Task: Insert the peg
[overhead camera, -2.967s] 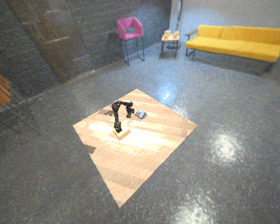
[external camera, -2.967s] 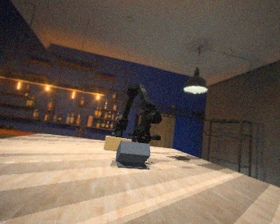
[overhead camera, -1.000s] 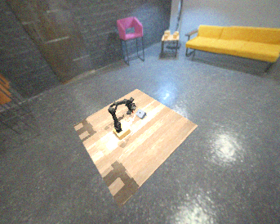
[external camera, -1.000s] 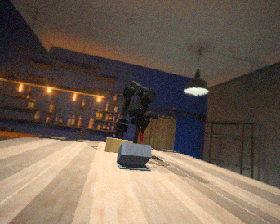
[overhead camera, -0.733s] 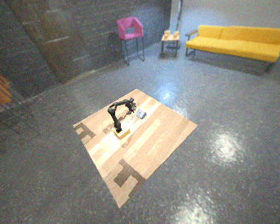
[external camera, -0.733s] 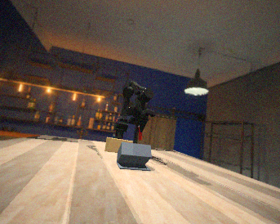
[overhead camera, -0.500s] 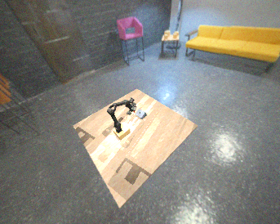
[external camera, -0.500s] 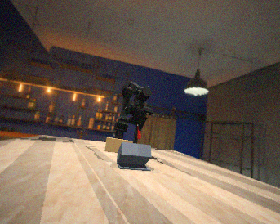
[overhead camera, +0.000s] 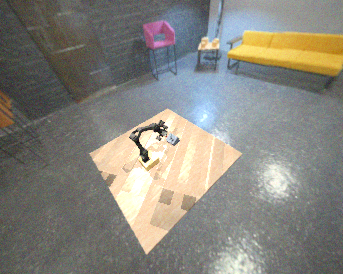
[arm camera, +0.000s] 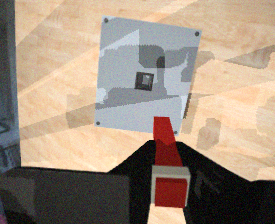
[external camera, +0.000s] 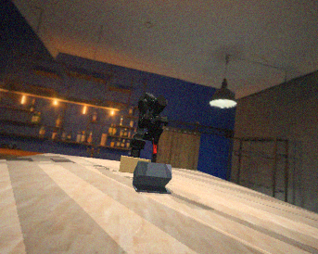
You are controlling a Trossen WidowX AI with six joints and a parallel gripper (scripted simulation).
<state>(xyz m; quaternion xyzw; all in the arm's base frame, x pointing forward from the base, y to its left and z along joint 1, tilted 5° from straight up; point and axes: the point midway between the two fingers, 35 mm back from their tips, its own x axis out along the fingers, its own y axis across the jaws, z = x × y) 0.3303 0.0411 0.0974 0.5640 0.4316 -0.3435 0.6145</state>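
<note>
Now: the grey sloped panel 12 cm below my gripper tip, 9 cm ahead of it and 2 cm to the right of it. Round my gripper tip: red square peg 1 cm behind, 1 cm above.
</note>
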